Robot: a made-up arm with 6 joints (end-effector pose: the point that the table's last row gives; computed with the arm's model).
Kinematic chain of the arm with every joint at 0, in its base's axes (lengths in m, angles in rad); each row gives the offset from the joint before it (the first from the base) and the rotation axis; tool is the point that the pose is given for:
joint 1: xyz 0 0 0.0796 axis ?
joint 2: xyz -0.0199 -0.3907 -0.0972 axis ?
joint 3: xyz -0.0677 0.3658 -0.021 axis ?
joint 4: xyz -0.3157 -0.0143 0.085 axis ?
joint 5: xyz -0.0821 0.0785 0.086 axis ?
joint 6: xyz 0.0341 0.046 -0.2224 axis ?
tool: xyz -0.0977 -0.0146 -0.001
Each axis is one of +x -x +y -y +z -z.
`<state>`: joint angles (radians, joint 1 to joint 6).
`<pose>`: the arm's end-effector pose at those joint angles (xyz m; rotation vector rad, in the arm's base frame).
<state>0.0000 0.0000 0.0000 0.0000 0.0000 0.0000</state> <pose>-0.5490 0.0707 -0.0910 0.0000 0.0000 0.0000</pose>
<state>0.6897 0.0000 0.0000 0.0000 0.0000 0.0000</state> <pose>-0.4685 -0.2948 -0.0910 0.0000 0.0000 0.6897</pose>
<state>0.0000 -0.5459 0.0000 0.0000 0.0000 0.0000</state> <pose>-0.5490 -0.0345 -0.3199 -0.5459 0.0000 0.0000</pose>
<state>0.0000 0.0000 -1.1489 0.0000 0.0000 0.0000</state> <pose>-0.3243 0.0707 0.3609 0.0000 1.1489 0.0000</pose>
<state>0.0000 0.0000 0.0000 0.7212 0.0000 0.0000</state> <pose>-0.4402 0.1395 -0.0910 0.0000 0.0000 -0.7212</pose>
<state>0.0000 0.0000 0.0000 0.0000 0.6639 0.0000</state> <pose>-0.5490 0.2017 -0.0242 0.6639 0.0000 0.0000</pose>
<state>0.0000 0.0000 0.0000 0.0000 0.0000 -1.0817</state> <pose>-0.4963 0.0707 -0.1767 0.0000 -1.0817 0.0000</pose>
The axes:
joint 1: +z
joint 2: +x
joint 3: -y
joint 4: -z
joint 5: +x
joint 6: +y

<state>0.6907 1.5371 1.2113 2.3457 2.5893 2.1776</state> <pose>-0.1906 -0.4867 0.2363 1.9845 -1.5833 -0.3615</pose>
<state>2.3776 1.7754 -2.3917 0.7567 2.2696 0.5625</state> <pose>0.0806 0.5554 0.5602 -1.5994 2.2829 -0.3986</pose>
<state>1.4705 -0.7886 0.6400 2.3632 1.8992 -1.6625</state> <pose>0.1342 -0.3066 0.0465 -1.8594 1.0533 1.8592</pose>
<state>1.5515 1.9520 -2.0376 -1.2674 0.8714 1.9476</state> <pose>0.9002 0.2231 0.2094 0.1731 0.4976 -0.2518</pose>
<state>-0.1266 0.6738 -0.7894 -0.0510 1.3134 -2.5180</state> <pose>-0.2079 0.0114 0.6475 0.3013 -0.9016 -1.9768</pose>
